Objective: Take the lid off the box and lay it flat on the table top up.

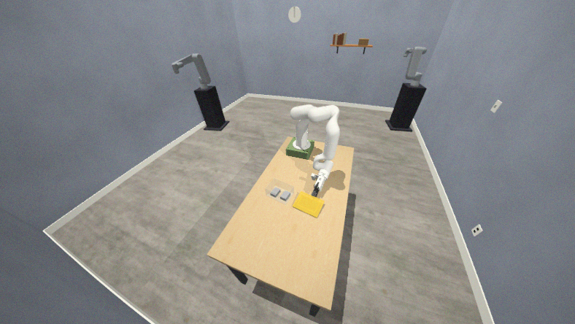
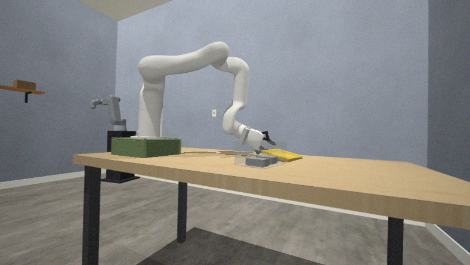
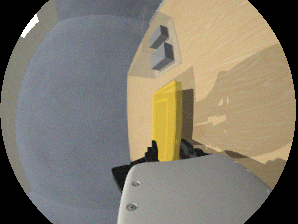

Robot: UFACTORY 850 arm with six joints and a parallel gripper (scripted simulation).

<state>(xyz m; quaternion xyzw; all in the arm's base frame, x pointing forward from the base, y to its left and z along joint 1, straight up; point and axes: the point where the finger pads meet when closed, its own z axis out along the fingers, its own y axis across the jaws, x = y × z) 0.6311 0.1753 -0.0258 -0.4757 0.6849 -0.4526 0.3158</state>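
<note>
Now: the yellow lid 7 cm ahead of my hand, 4 cm to the right of it and 3 cm below it. Round my hand: clear box 28 cm to the right, 1 cm below.
</note>
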